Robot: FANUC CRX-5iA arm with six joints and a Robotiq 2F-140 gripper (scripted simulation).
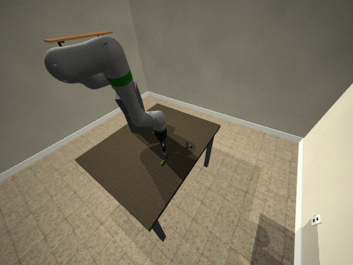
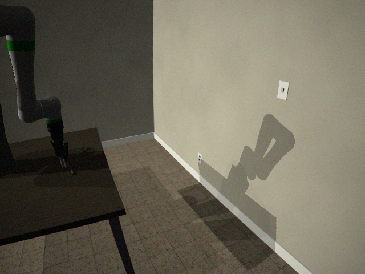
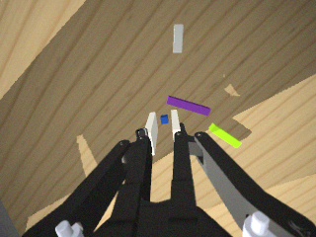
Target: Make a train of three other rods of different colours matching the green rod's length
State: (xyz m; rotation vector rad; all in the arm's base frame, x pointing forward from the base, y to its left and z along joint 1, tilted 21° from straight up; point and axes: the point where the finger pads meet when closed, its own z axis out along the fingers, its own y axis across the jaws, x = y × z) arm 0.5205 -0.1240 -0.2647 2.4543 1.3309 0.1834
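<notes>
The blue rod is 4 cm below my hand. Also, from my hand: magenta rod 12 cm to the left, 12 cm ahead, 4 cm below; then lime rod 8 cm to the right, 5 cm ahead, 4 cm below; then purple rod 4 cm below, 4 cm ahead, 1 cm to the right.
</notes>
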